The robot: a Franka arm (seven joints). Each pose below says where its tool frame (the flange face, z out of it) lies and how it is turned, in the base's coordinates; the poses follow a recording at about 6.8 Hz.
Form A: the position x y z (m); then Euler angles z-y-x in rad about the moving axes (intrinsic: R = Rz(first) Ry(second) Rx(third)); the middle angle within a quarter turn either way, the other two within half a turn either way.
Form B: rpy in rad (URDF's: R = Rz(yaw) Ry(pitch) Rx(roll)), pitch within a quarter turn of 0, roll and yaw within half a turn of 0; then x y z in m. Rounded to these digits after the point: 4 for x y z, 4 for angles.
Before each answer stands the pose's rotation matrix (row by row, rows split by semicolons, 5 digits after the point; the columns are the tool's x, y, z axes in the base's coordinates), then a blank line. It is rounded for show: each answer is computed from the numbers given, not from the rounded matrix.
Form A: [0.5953 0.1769 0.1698 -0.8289 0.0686 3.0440]
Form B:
0.67410 -0.72917 -0.11793; -0.73545 -0.67740 -0.01555; -0.06855 0.09721 -0.99290

[3.0440 0.0686 -0.8289 0.5953 0.1769 0.1698]
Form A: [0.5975 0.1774 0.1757 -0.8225 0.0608 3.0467]
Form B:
0.67913 -0.72563 -0.11059; -0.73149 -0.68155 -0.02014; -0.06076 0.09458 -0.99366

[3.0467 0.0608 -0.8225 0.5975 0.1774 0.1757]
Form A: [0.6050 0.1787 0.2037 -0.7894 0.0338 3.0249]
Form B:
0.70387 -0.70233 -0.10629; -0.70953 -0.70227 -0.05817; -0.03379 0.11636 -0.99263

[3.0249 0.0338 -0.7894 0.6050 0.1787 0.2037]
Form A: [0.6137 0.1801 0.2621 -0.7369 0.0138 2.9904]
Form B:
0.74048 -0.66279 -0.11132; -0.67193 -0.73350 -0.10237; -0.01380 0.15060 -0.98850

[2.9904 0.0138 -0.7369 0.6137 0.1801 0.2621]
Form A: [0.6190 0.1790 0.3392 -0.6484 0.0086 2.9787]
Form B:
0.79702 -0.59481 -0.10470; -0.60389 -0.78734 -0.12414; -0.00860 0.16217 -0.98673

[2.9787 0.0086 -0.6484 0.6190 0.1790 0.3392]
